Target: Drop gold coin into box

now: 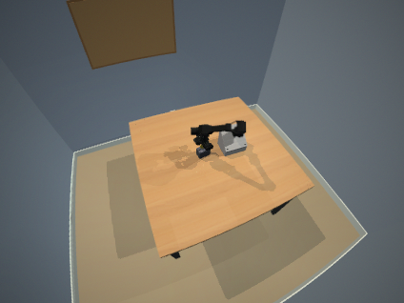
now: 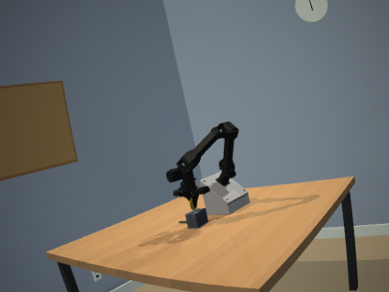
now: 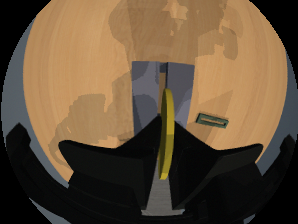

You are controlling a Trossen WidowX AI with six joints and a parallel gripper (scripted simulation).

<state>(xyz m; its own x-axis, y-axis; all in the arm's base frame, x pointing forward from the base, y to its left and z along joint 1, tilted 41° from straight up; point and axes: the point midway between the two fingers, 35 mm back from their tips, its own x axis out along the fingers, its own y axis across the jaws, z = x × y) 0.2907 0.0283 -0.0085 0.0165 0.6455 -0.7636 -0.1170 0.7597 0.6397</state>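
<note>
Now: gripper tip 20 mm below the gold coin.
</note>
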